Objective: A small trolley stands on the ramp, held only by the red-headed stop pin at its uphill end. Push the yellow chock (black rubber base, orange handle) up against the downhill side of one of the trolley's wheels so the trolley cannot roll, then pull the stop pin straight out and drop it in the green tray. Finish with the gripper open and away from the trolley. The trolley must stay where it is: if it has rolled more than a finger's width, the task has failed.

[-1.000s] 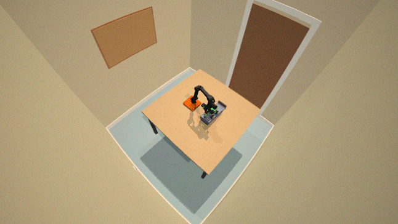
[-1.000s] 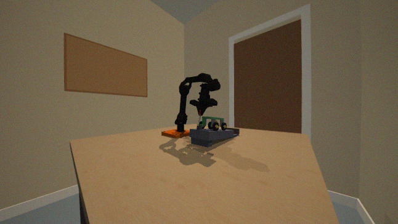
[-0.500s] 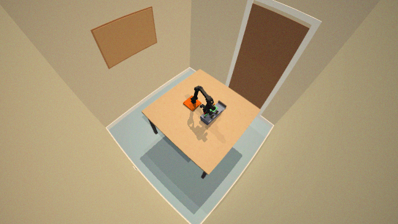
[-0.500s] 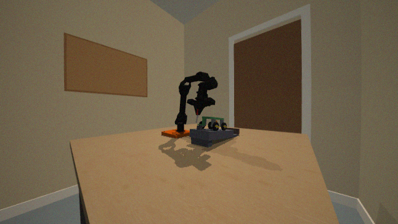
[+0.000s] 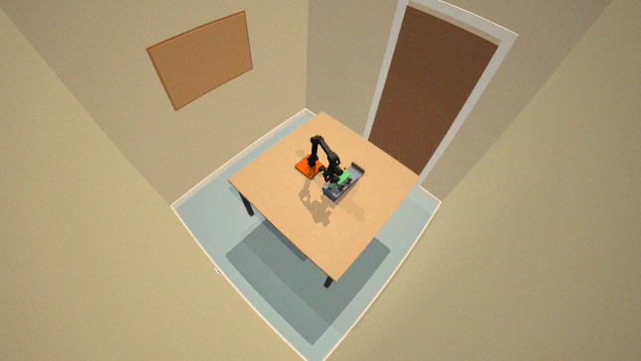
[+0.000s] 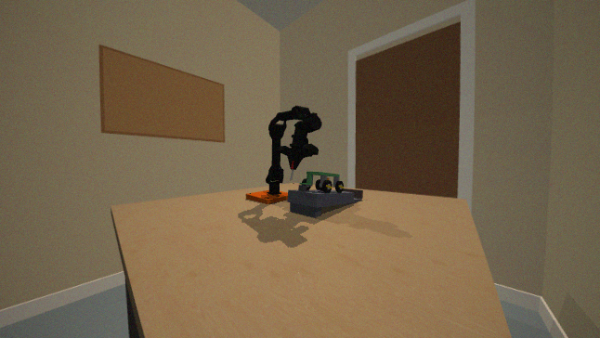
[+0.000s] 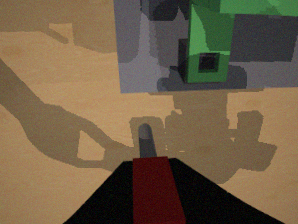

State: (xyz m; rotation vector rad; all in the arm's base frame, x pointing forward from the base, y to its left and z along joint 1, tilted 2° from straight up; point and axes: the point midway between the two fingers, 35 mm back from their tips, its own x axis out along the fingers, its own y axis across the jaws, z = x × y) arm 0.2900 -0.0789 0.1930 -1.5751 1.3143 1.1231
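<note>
Now: the yellow chock 3 cm behind my gripper tip, 23 cm to the left of it and 9 cm below it. Round my gripper tip: red-headed stop pin (right at my gripper tip); then trolley (4 cm ahead, 14 cm to the left, 6 cm below); then grey ramp (4 cm ahead, 15 cm to the left, 13 cm below).
</note>
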